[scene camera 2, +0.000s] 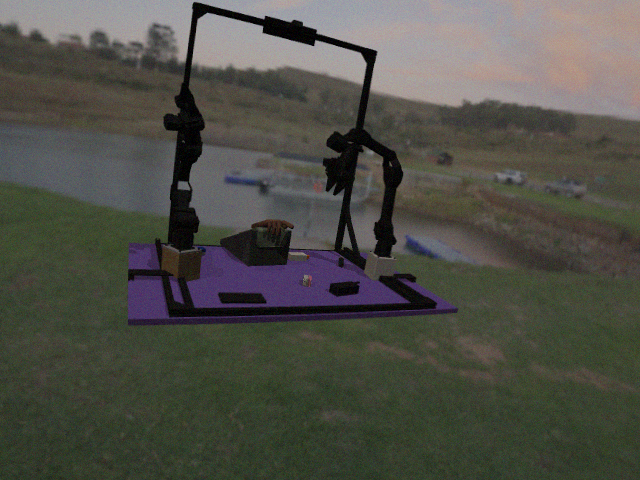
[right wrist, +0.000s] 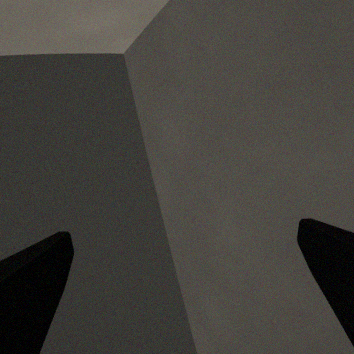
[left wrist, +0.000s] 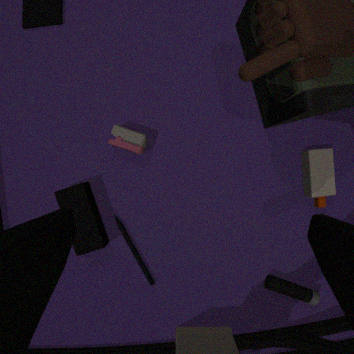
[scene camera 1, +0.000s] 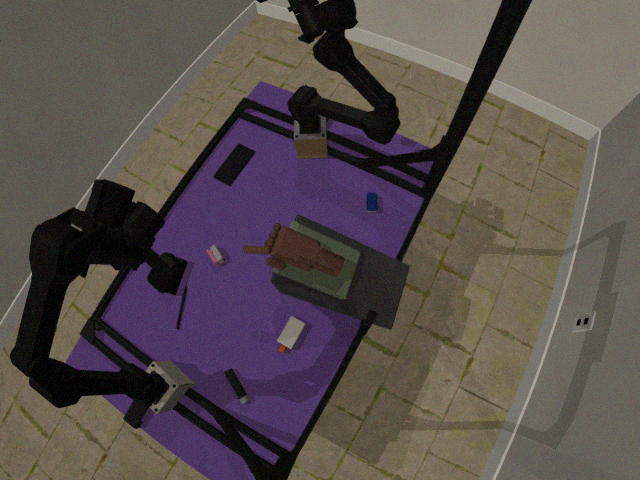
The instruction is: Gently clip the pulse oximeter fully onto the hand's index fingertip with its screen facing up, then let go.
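Note:
The pulse oximeter, white with a pink part, lies on the purple table apart from the hand. Its white and pink parts show side by side in the left wrist view, as if it lies on its side; its screen cannot be made out. The brown hand rests on a sloped grey-green support, its index finger sticking out over the table. My left gripper is open and empty, pointing down high above the table. My right gripper is open and empty, raised and facing the walls.
A black box and a thin dark pen lie near the oximeter. A white box with an orange tab, a black cylinder, a blue block and a black slab lie farther off.

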